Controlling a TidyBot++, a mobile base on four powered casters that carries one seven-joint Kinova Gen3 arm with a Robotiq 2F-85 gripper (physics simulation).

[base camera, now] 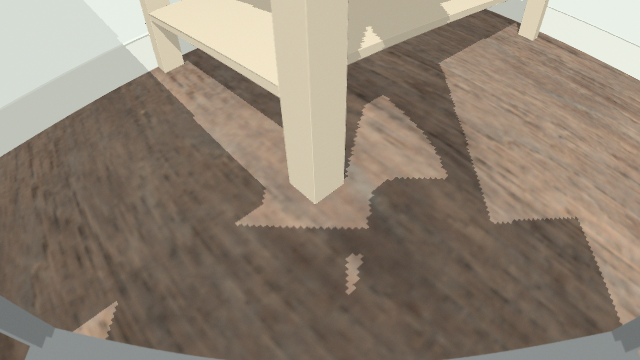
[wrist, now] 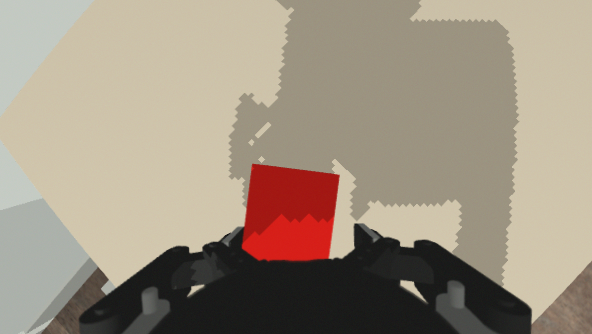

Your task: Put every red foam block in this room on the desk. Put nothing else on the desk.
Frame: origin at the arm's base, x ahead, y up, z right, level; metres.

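Seen in the pictures: gripper, fingertip midpoint: [wrist: 300, 237].
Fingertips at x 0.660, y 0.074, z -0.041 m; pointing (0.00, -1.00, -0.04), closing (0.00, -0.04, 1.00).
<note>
Pixels of each thing's top centre, then the offset from my fingertips to it. "*": a spot on its surface instead. Level surfaces: height alone.
- red foam block, middle of its top: [wrist: 286, 234] dx +0.010, dy +0.024, dz -0.008 m
- pale cream table top, its level: dy -0.021 m
- cream leg, surface spot: [base camera: 315, 110] * dx -0.279, dy -0.331, dz +0.024 m
- low shelf, its level: dy -0.321 m
- wooden floor, its level: dy -0.471 m
A red foam block [wrist: 292, 210] lies on the pale cream table top [wrist: 150, 125] in the wrist view, low and near the middle. Its far part is in shadow and its near end is hidden behind the gripper's body. My gripper [wrist: 300, 237] is open over the block, with one finger on each side. The left fingertip looks close to the block and a gap shows at the right one. Whether the fingertips are level with the block I cannot tell. The base camera view shows a cream leg [base camera: 315, 110] and a low shelf [base camera: 215, 30] of the furniture; no red block shows there.
The cream leg stands on the wooden floor [base camera: 150, 225] straight ahead of the base. Further legs [base camera: 532, 20] stand behind it. Pale walls [base camera: 45, 55] rise at the left and right behind the furniture. In the wrist view, a wall shows beyond the table top's left edge.
</note>
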